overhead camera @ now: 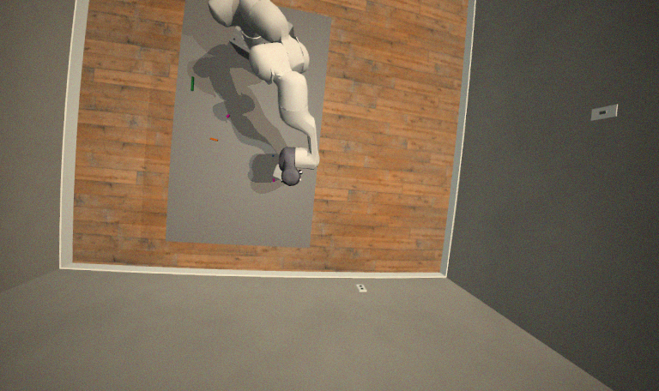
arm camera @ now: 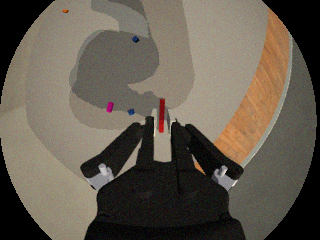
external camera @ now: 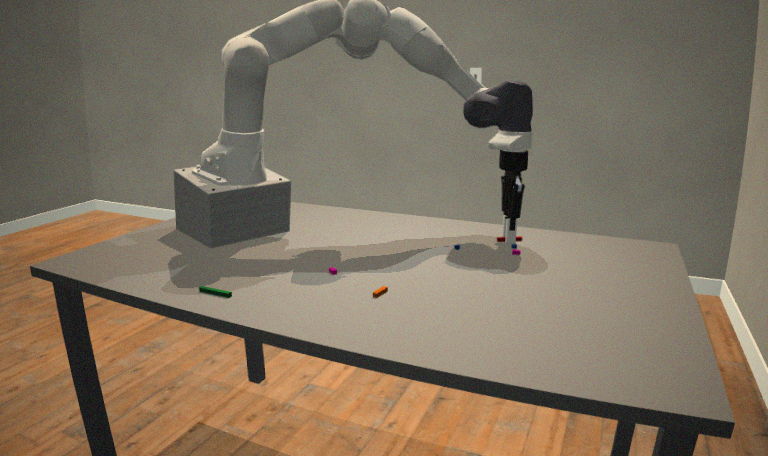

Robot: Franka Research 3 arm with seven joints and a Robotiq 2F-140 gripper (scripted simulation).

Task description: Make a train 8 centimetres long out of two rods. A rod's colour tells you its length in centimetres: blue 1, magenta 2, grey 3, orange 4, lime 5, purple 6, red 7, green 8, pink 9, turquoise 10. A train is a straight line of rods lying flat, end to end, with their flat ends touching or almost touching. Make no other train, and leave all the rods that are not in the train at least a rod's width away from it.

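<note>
Right now the red rod is 30 mm below my hand. The rest, counted from my hand: orange rod: 490 mm to the right, 130 mm behind, 30 mm below; then green rod: 670 mm to the right, 430 mm behind, 30 mm below.
</note>
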